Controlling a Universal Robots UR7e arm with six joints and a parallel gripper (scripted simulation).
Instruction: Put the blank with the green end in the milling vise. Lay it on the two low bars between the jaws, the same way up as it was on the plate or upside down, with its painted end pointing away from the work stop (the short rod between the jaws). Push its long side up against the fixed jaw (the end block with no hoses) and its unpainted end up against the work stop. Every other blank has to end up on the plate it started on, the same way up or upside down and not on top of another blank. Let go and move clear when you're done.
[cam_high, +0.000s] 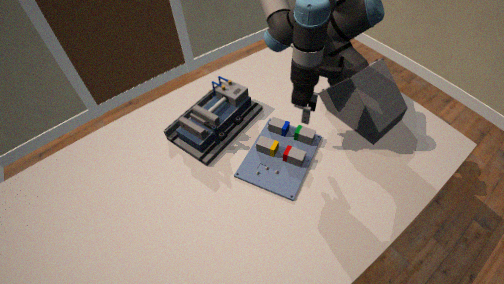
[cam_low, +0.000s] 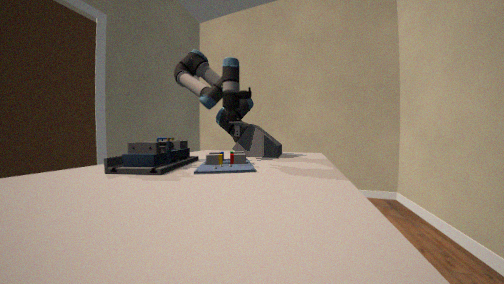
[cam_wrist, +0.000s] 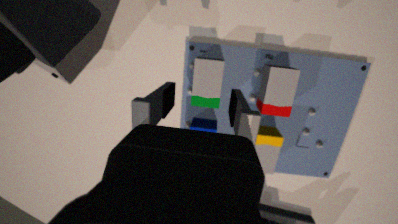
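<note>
Right now my hand is 10 cm above the green-end blank. The rest, counted from my hand: blue-grey plate 13 cm below, 10 cm ahead, 1 cm to the right; then blue-ended blank 10 cm below, 8 cm to the right, 4 cm ahead; then red-ended blank 10 cm below, 9 cm ahead, 3 cm to the left.
</note>
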